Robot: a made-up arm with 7 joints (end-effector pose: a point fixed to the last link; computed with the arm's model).
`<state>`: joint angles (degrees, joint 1 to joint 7).
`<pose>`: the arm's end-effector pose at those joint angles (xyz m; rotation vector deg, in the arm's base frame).
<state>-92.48 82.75 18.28 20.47 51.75 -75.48 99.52</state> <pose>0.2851 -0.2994 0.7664 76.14 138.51 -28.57</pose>
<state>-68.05 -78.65 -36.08 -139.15 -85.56 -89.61 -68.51</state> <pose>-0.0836 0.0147 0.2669 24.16 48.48 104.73</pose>
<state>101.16 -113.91 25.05 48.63 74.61 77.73 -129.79</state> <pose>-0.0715 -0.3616 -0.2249 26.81 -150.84 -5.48</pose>
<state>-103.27 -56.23 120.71 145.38 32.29 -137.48 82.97</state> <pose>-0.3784 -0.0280 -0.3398 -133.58 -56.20 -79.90</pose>
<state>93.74 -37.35 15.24 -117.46 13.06 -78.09 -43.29</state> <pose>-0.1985 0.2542 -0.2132 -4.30 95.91 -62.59</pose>
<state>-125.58 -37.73 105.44 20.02 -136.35 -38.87 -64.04</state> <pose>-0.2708 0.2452 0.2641 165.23 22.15 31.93</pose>
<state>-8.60 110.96 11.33 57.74 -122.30 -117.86 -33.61</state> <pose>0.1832 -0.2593 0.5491 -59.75 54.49 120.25</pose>
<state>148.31 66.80 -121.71 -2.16 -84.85 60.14 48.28</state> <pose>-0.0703 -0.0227 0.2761 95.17 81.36 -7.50</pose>
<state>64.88 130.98 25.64 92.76 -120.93 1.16 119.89</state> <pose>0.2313 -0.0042 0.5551 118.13 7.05 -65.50</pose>
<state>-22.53 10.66 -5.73 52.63 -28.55 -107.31 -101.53</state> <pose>-0.1637 0.1720 -0.0002 -45.44 -18.90 88.30</pose>
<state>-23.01 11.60 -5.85 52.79 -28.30 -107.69 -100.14</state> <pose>-0.1698 0.1754 0.0010 -44.14 -19.56 87.63</pose>
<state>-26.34 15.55 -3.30 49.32 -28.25 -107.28 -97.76</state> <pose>-0.1730 0.1888 0.0272 -37.98 -23.85 83.88</pose>
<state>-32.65 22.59 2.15 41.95 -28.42 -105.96 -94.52</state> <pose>-0.1676 0.2054 0.0823 -26.52 -30.34 76.09</pose>
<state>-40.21 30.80 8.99 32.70 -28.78 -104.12 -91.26</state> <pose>-0.1487 0.2095 0.1491 -12.96 -35.13 65.76</pose>
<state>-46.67 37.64 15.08 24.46 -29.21 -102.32 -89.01</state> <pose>-0.1223 0.1991 0.2007 -1.78 -36.62 56.57</pose>
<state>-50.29 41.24 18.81 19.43 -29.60 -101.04 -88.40</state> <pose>-0.1018 0.1869 0.2248 4.09 -36.42 51.45</pose>
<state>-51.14 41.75 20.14 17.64 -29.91 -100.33 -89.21</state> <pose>-0.0925 0.1802 0.2289 5.17 -36.27 50.35</pose>
